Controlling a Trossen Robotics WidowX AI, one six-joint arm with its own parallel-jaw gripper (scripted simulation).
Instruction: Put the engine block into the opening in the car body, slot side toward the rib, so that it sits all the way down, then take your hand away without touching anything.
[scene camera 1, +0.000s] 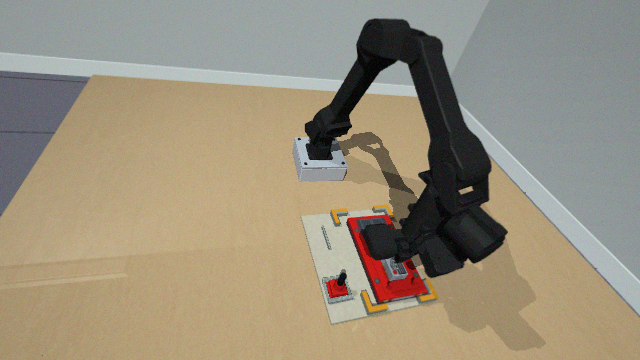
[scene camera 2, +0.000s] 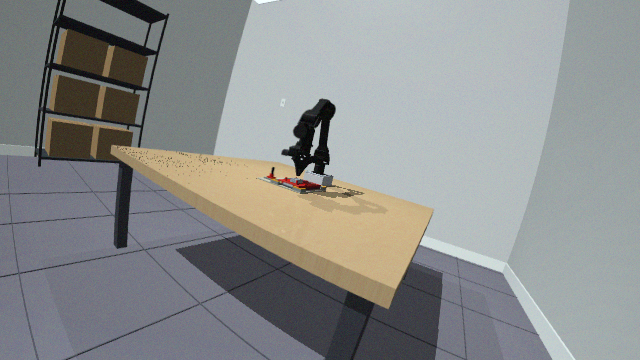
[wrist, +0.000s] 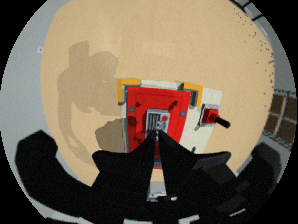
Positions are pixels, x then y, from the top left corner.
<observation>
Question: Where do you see the gripper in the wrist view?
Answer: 156, 132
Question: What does the gripper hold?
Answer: Nothing.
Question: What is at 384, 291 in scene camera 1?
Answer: A car body.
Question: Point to the gripper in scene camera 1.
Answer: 398, 261
</observation>
